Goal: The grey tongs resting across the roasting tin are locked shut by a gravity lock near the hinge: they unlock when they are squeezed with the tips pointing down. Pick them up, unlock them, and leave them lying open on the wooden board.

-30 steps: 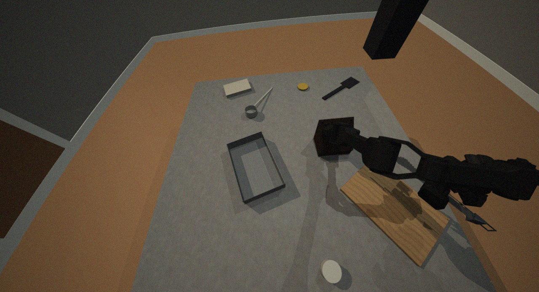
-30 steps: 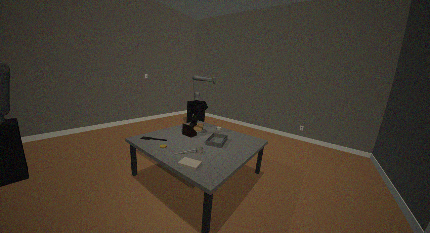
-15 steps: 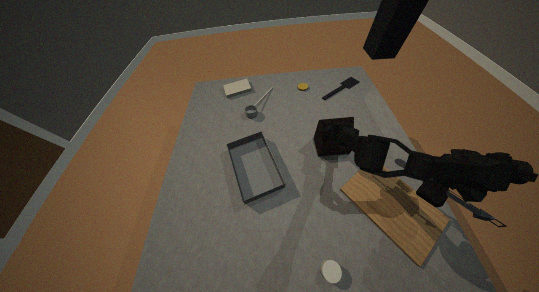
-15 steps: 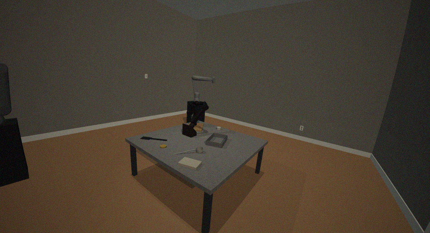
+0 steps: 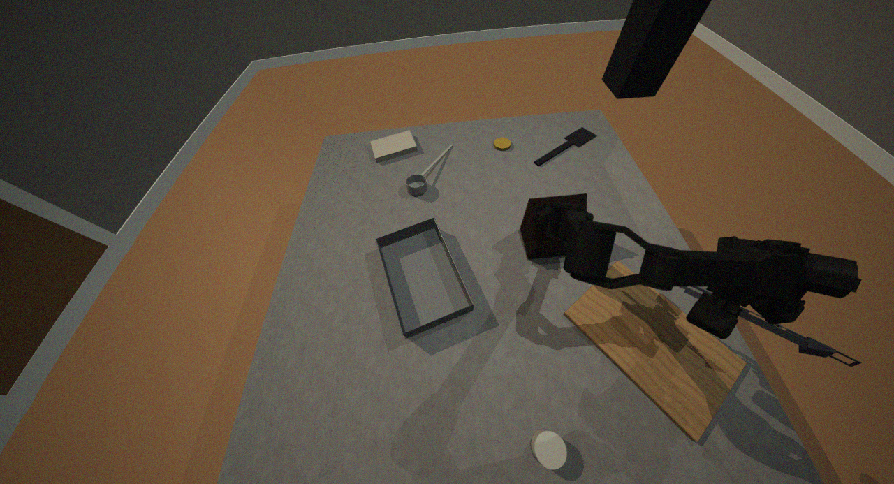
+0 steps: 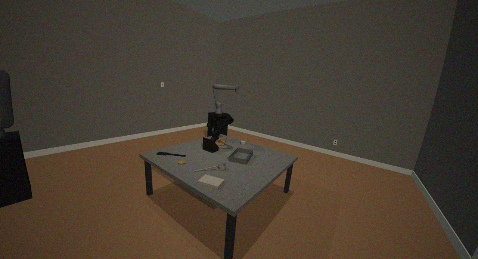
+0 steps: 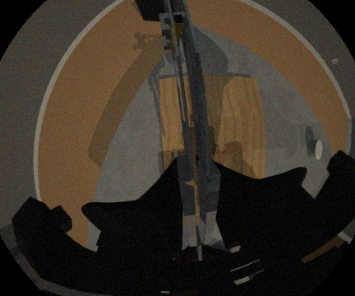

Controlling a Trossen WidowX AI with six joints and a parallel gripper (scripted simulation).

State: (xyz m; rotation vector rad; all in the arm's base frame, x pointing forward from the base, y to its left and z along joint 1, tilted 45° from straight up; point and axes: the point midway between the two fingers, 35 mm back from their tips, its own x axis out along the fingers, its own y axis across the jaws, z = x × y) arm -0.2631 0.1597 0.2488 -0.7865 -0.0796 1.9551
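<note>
Now: the wooden board 140 mm below my gripper tip, 60 mm ahead of it and 20 mm to the left of it. Also, from my gripper tip: black spatula 720 mm to the right, 140 mm below, 50 mm ahead; dark roasting tin 650 mm ahead, 200 mm to the right, 120 mm below; white disc 380 mm ahead, 220 mm to the left, 130 mm below.
</note>
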